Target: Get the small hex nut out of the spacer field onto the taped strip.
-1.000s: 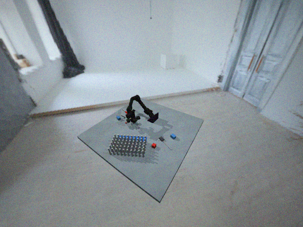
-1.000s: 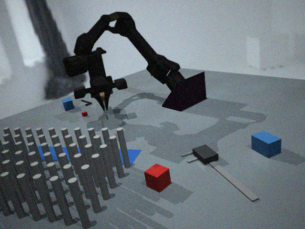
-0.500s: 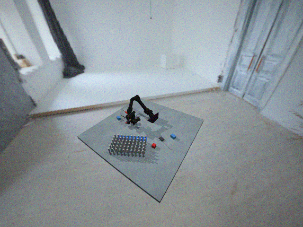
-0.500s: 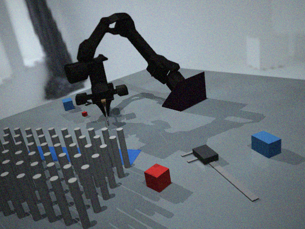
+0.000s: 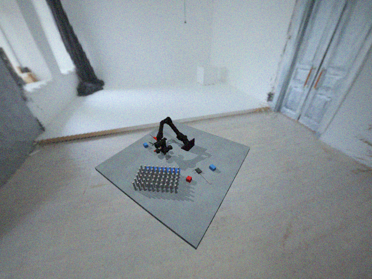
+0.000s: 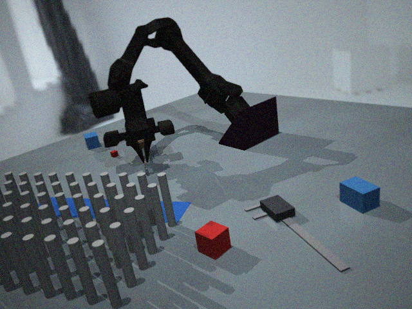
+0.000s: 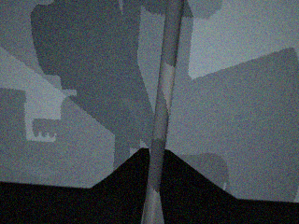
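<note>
Now: gripper tip 3 cm short of the small red cube and 14 cm to the left of it. Round my gripper tip: red-handled tool (16 cm behind, 38 cm to the right); then L-shaped piece (4 cm behind, 28 cm to the right); then blue taped strip (19 cm ahead, 15 cm to the left).
</note>
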